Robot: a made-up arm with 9 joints. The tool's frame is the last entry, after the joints. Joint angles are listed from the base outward. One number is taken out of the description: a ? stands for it. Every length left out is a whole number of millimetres.
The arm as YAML. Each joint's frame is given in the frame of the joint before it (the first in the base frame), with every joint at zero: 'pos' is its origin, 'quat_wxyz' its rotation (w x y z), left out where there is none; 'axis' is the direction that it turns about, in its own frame. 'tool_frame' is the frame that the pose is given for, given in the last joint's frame.
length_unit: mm
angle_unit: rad
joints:
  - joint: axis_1
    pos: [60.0, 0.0, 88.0]
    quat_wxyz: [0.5, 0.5, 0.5, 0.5]
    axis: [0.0, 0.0, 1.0]
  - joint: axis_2
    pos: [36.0, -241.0, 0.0]
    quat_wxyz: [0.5, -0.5, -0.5, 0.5]
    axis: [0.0, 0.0, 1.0]
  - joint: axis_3
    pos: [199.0, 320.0, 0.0]
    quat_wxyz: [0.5, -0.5, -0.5, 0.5]
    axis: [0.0, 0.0, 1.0]
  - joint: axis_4
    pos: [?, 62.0, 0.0]
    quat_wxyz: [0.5, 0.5, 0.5, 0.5]
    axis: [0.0, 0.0, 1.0]
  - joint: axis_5
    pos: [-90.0, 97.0, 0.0]
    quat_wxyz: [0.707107, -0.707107, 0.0, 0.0]
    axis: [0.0, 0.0, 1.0]
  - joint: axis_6
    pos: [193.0, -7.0, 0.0]
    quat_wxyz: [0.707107, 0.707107, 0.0, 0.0]
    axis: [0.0, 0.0, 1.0]
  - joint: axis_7
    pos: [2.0, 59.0, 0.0]
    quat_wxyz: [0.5, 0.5, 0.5, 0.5]
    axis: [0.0, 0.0, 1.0]
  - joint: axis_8
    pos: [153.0, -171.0, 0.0]
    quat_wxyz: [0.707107, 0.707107, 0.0, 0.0]
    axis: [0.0, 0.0, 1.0]
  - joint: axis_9
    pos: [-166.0, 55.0, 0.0]
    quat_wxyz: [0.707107, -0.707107, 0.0, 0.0]
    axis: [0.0, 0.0, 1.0]
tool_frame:
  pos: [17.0, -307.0, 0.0]
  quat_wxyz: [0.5, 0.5, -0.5, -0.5]
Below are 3 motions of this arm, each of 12 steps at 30 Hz.
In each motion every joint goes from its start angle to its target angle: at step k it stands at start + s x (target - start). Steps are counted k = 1, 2, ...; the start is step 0. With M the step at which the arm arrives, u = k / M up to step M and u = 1 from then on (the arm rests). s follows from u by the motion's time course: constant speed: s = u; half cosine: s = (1 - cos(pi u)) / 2; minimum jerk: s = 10 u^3 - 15 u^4 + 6 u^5.
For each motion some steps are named. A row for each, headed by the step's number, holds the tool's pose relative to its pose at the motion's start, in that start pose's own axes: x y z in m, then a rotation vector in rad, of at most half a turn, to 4 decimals.
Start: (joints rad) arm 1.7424 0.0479 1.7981 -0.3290 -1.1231 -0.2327 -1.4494 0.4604 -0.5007
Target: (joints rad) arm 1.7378 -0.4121 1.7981 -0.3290 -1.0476 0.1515 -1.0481 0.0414 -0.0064
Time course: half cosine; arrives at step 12
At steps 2, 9, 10, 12:
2: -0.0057 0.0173 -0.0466 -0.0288 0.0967 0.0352
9: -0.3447 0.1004 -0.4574 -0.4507 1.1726 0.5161
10: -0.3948 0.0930 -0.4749 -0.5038 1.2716 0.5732
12: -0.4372 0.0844 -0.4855 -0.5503 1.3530 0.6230

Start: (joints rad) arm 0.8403 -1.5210 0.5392 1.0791 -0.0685 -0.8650 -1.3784 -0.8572 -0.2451
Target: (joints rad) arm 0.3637 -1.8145 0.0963 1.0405 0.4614 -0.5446 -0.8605 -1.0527 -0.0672
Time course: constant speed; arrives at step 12
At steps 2, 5, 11, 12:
2: -0.0047 0.0680 -0.0339 -0.0807 0.0264 0.1060
5: -0.0224 0.1581 -0.1033 -0.2145 0.0813 0.2565
11: -0.0917 0.2745 -0.2963 -0.5204 0.2454 0.5240
12: -0.1072 0.2837 -0.3333 -0.5755 0.2799 0.5642

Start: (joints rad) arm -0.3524 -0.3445 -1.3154 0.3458 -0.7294 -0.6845 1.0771 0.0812 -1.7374
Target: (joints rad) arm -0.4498 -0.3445 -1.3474 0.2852 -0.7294 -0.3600 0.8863 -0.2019 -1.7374
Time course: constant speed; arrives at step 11
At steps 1, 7, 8, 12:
1: 0.0003 0.0124 0.0040 -0.0120 -0.0143 0.0388
7: -0.0127 0.0886 0.0207 -0.0848 -0.0906 0.2794
8: -0.0173 0.1012 0.0222 -0.0970 -0.1018 0.3207
12: -0.0353 0.1380 0.0242 -0.1337 -0.1327 0.4466

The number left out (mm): -20.0
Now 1 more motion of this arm.
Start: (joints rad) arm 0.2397 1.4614 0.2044 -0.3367 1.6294 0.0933 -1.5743 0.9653 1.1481
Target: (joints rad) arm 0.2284 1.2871 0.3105 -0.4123 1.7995 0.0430 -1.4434 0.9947 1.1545
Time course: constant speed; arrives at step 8
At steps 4, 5, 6, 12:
4: 0.0125 -0.0599 -0.0198 -0.0098 0.0817 -0.1534
5: 0.0133 -0.0750 -0.0235 -0.0130 0.0989 -0.1923
6: 0.0132 -0.0900 -0.0265 -0.0164 0.1149 -0.2314
12: 0.0105 -0.1196 -0.0307 -0.0242 0.1428 -0.3100

